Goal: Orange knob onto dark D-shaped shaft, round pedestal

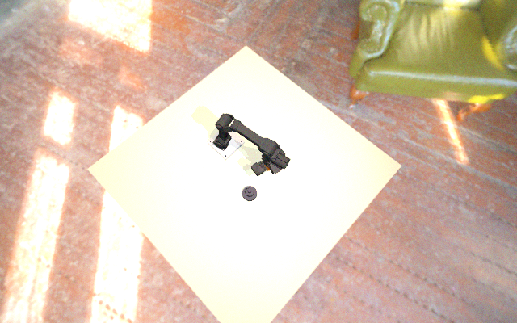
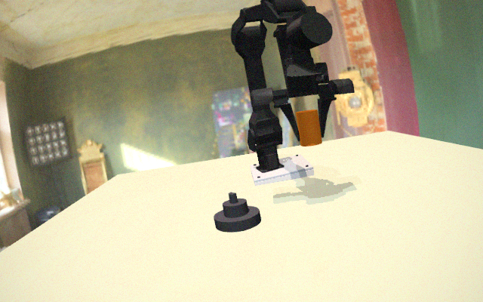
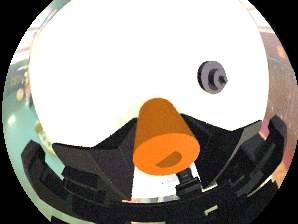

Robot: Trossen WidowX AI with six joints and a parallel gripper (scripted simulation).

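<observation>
Right now my gripper tip is 20 mm past the dark pedestal, 150 mm to the left of it and 100 mm above it. Round my gripper tip: orange knob 20 mm above.
</observation>
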